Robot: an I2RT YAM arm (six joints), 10 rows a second.
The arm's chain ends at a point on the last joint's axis. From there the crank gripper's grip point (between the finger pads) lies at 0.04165 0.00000 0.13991 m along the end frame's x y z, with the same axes.
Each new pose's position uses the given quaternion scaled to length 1; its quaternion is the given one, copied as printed.
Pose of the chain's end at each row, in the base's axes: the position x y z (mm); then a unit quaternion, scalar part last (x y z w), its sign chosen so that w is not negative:
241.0 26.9 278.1 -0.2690 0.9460 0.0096 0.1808
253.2 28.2 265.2 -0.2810 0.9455 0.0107 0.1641
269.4 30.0 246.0 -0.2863 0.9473 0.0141 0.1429
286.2 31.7 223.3 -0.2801 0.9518 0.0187 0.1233
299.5 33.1 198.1 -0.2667 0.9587 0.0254 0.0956
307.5 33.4 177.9 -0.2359 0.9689 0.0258 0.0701
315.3 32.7 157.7 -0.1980 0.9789 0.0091 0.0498
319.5 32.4 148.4 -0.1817 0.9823 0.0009 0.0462
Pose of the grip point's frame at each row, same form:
255.2 22.0 132.9 -0.2690 0.9460 0.0096 0.1808
262.9 21.9 119.7 -0.2810 0.9455 0.0107 0.1641
273.0 22.8 100.2 -0.2863 0.9473 0.0141 0.1429
283.7 24.3 77.5 -0.2801 0.9518 0.0187 0.1233
288.3 26.0 52.7 -0.2667 0.9587 0.0254 0.0956
288.2 26.1 33.4 -0.2359 0.9689 0.0258 0.0701
290.3 21.8 14.3 -0.1980 0.9789 0.0091 0.0498
293.4 20.1 5.3 -0.1817 0.9823 0.0009 0.0462

